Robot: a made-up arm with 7 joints. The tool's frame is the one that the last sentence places.
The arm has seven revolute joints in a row. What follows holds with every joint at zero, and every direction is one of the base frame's.
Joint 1 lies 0.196 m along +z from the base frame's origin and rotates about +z.
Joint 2 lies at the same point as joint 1 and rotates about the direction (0, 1, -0.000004).
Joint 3 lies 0.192 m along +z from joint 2 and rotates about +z.
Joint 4 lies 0.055 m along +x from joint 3 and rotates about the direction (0, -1, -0.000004).
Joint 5 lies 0.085 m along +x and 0.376 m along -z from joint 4 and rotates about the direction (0, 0.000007, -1).
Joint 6 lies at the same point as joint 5 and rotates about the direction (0, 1, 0.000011).
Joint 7 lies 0.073 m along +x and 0.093 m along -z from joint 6 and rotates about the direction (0, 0.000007, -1).
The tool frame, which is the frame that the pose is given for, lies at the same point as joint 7; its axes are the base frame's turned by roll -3.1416, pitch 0 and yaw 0 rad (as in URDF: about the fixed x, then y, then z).
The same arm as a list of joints. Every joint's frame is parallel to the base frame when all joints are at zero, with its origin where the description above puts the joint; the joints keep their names.
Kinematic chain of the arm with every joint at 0, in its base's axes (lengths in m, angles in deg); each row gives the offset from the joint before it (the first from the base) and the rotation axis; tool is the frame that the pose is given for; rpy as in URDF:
joint 1: xyz 0.0000 0.0000 0.1960 axis +z
joint 2: xyz 0.0000 0.0000 0.0000 axis +y
joint 3: xyz 0.0000 0.0000 0.1920 axis +z
joint 4: xyz 0.0550 0.0000 0.0000 axis -y
joint 5: xyz 0.0850 0.0000 -0.3760 axis -z
joint 6: xyz 0.0000 0.0000 0.0000 axis +y
joint 7: xyz 0.0730 0.0000 -0.0930 axis -z
tool: xyz 0.0000 0.0000 0.0000 rpy 180.00 0.00 0.00

